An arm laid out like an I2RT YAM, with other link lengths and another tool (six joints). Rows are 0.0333 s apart.
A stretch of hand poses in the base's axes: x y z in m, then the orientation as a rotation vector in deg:
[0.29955, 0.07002, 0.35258, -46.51, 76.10, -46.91]
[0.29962, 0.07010, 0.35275, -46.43, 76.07, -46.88]
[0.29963, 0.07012, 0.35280, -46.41, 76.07, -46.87]
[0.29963, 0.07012, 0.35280, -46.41, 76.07, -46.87]
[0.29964, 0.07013, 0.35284, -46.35, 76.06, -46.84]
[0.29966, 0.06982, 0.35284, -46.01, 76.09, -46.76]
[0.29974, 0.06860, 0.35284, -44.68, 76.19, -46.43]
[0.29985, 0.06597, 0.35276, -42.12, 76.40, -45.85]
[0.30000, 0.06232, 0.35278, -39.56, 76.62, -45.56]
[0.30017, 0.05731, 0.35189, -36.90, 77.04, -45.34]
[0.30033, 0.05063, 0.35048, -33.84, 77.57, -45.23]
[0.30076, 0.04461, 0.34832, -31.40, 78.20, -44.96]
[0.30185, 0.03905, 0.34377, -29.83, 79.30, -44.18]
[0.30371, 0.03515, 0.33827, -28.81, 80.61, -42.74]
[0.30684, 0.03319, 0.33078, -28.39, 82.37, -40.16]
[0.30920, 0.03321, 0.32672, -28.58, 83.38, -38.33]
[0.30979, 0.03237, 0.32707, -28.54, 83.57, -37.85]
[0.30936, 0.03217, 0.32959, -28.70, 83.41, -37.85]
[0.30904, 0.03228, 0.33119, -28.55, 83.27, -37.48]
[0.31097, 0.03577, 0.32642, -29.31, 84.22, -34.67]
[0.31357, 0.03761, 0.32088, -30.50, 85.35, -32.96]
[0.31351, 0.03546, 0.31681, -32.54, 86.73, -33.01]
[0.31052, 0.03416, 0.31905, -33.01, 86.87, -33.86]
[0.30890, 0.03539, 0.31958, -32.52, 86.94, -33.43]
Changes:
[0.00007, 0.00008, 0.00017, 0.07, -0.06, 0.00]
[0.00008, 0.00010, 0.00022, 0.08, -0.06, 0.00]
[0.00008, 0.00010, 0.00022, 0.08, -0.06, 0.00]
[0.00009, 0.00011, 0.00026, 0.14, -0.10, 0.00]
[0.00011, -0.00020, 0.00026, 0.42, -0.22, -0.10]
[0.00019, -0.00142, 0.00026, 1.50, -0.70, -0.49]
[0.00030, -0.00405, 0.00018, 3.55, -1.62, -1.30]
[0.00045, -0.00770, 0.00020, 5.43, -2.56, -2.32]
[0.00062, -0.01271, -0.00069, 7.36, -3.37, -3.54]
[0.00078, -0.01939, -0.00210, 9.48, -4.25, -5.09]
[0.00121, -0.02541, -0.00426, 11.31, -4.74, -6.32]
[0.00230, -0.03097, -0.00881, 12.96, -4.36, -7.05]
[0.00416, -0.03487, -0.01431, 14.68, -3.45, -7.20]
[0.00729, -0.03683, -0.02180, 16.77, -1.68, -6.56]
[0.00965, -0.03681, -0.02586, 17.89, -0.41, -5.78]
[0.01024, -0.03765, -0.02551, 18.24, -0.17, -5.58]
[0.00981, -0.03785, -0.02299, 18.12, -0.24, -5.43]
[0.00949, -0.03774, -0.02139, 18.43, -0.35, -5.20]
[0.01142, -0.03425, -0.02616, 19.76, 1.32, -3.51]
[0.01402, -0.03241, -0.03170, 20.15, 3.13, -2.42]
[0.01396, -0.03456, -0.03577, 18.93, 5.14, -2.20]
[0.01097, -0.03586, -0.03353, 18.12, 5.28, -2.59]
[0.00935, -0.03463, -0.03300, 18.71, 5.22, -2.57]

